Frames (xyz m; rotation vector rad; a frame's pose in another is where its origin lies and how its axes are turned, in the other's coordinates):
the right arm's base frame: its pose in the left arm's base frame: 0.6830 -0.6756 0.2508 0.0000 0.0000 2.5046
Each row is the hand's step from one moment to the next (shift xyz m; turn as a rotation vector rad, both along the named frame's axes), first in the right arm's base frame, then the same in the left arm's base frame.
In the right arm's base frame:
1: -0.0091 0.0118 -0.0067 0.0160 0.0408 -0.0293
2: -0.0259 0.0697 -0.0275 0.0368 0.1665 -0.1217
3: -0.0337 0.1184 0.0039 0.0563 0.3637 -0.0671
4: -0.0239 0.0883 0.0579 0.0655 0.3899 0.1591
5: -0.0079 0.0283 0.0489 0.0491 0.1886 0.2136
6: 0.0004 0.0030 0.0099 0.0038 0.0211 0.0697
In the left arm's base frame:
1: 0.0003 -0.0149 -0.0067 -0.0371 -0.0233 -0.0293
2: -0.0206 -0.0714 -0.0275 -0.1286 -0.1120 -0.1217
3: -0.0433 -0.1152 0.0039 -0.2616 -0.2589 -0.0671
4: -0.0333 -0.0852 0.0579 -0.2846 -0.2745 0.1591
5: -0.0105 -0.0274 0.0489 -0.1516 -0.1224 0.2136
6: -0.0021 -0.0022 0.0099 -0.0156 -0.0147 0.0697

